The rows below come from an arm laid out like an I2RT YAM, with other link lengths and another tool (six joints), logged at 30 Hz.
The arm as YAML. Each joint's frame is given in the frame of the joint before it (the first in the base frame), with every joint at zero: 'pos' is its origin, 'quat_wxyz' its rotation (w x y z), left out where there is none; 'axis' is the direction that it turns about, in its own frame. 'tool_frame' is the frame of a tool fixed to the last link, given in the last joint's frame.
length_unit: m
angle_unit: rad
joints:
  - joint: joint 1
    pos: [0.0, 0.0, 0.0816]
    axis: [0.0, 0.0, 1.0]
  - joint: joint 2
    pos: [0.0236, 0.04, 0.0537]
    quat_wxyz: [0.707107, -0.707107, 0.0, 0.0]
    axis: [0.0, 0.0, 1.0]
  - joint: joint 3
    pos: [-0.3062, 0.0, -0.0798]
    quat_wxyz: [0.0, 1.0, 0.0, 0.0]
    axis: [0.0, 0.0, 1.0]
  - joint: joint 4
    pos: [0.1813, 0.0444, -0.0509]
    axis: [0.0, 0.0, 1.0]
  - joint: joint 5
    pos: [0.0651, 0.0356, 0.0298]
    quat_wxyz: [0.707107, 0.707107, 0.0, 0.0]
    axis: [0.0, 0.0, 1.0]
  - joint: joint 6
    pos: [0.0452, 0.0, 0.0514]
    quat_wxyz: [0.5, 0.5, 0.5, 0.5]
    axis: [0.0, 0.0, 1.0]
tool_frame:
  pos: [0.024, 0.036, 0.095]
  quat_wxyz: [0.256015, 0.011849, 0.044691, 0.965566]
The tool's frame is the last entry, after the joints.
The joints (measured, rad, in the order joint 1, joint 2, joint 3, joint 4, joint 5, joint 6), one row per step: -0.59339, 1.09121, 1.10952, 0.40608, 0.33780, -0.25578; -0.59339, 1.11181, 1.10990, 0.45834, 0.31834, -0.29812; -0.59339, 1.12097, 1.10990, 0.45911, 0.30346, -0.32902; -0.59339, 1.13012, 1.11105, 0.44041, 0.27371, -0.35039; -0.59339, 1.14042, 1.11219, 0.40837, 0.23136, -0.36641; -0.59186, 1.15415, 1.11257, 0.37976, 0.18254, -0.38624; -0.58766, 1.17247, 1.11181, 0.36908, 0.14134, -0.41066; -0.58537, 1.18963, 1.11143, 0.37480, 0.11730, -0.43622; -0.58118, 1.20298, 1.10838, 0.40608, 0.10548, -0.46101; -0.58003, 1.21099, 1.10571, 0.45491, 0.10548, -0.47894; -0.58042, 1.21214, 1.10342, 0.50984, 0.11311, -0.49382; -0.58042, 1.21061, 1.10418, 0.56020, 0.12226, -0.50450; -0.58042, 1.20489, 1.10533, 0.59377, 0.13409, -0.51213; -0.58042, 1.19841, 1.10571, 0.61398, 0.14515, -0.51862; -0.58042, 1.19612, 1.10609, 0.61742, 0.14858, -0.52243; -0.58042, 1.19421, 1.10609, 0.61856, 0.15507, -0.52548; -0.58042, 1.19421, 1.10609, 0.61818, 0.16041, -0.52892
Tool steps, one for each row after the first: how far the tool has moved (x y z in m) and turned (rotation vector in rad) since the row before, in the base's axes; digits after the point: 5 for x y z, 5 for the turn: 0.00540, -0.00213, 0.00695, -0.04722, 0.00967, 0.00051; 0.00357, -0.00115, -0.00069, -0.01735, 0.03322, 0.00053; 0.00633, -0.00044, -0.00379, -0.00746, 0.04457, 0.01836; 0.00870, 0.00014, -0.00667, -0.00027, 0.05470, 0.03295; 0.01041, 0.00057, -0.00725, -0.00360, 0.05791, 0.04041; 0.01069, 0.00016, -0.00566, -0.01113, 0.04799, 0.03561; 0.00746, -0.00097, -0.00235, -0.01775, 0.02994, 0.01769; 0.00501, -0.00054, 0.00253, -0.02925, 0.00478, 0.00809; 0.00103, -0.00071, 0.00722, -0.03399, -0.02107, -0.00464; -0.00269, 0.00003, 0.01014, -0.03651, -0.03569, -0.01291; -0.00396, 0.00086, 0.01077, -0.03308, -0.03977, -0.01272; -0.00509, 0.00126, 0.00842, -0.02276, -0.03227, -0.01398; -0.00465, 0.00113, 0.00561, -0.01455, -0.02175, -0.01279; -0.00146, 0.00033, 0.00141, -0.00434, -0.00380, -0.00486; -0.00152, -0.00010, 0.00062, -0.00086, -0.00253, -0.00712; -0.00070, -0.00047, -0.00012, 0.00031, 0.00090, -0.00632
